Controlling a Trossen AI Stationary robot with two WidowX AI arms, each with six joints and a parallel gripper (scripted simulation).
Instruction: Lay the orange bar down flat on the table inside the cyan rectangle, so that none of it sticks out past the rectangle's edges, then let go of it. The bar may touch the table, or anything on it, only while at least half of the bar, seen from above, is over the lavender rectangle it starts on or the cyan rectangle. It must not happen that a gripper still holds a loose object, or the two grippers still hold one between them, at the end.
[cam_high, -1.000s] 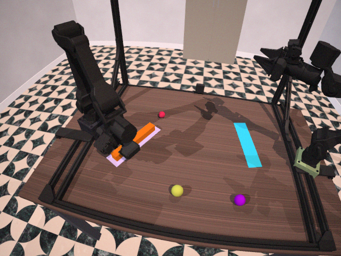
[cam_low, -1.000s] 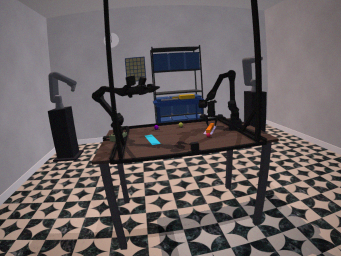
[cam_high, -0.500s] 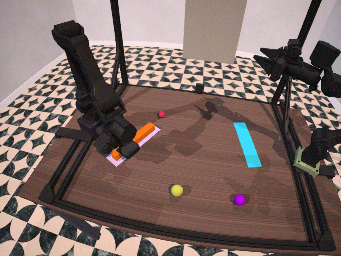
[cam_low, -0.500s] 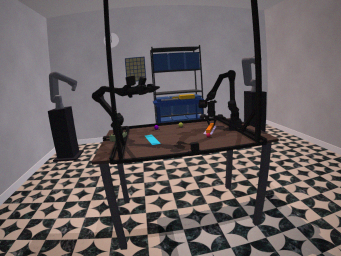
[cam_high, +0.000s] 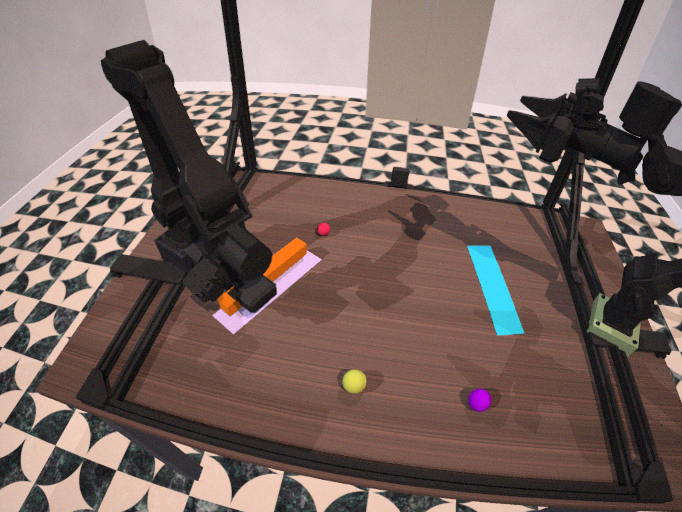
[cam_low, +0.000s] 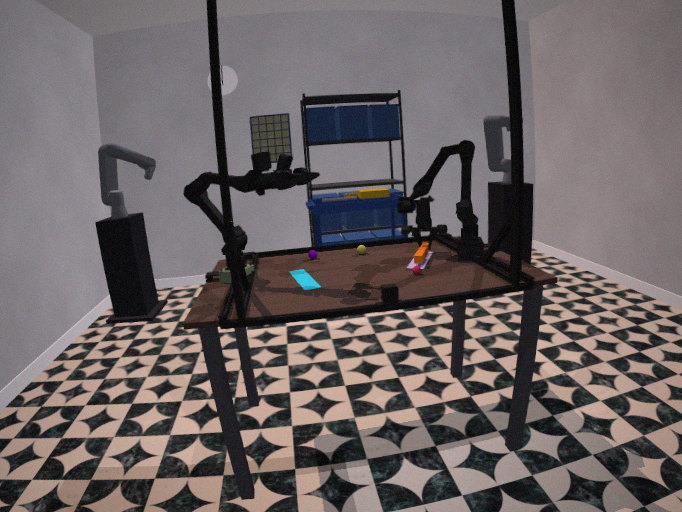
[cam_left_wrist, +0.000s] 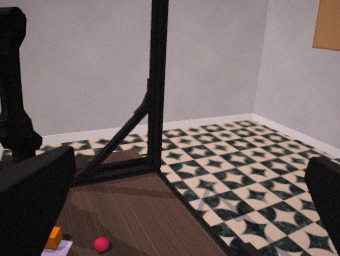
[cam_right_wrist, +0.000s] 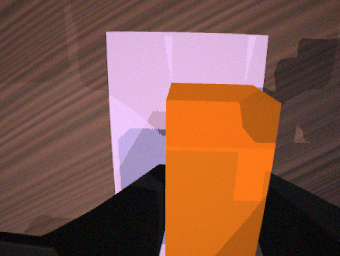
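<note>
Now: the orange bar 7 cm behind my right hand, 3 cm to the left of it and 3 cm below it. From my right hand the other things lie so: yellow ball: 11 cm ahead, 25 cm to the left, 4 cm below; lavender rectangle: 6 cm behind, 4 cm to the left, 6 cm below; red ball: 25 cm behind, 11 cm to the left, 4 cm below.
My left gripper is now 44 cm to the left of the orange bar, 34 cm above it and 16 cm short of it. From my left hand the other things lie so: purple ball (35 cm below, 33 cm ahead, 1 cm to the right); cyan rectangle (37 cm below, 5 cm ahead, 3 cm to the left); red ball (36 cm to the right, 35 cm below, 2 cm behind).
</note>
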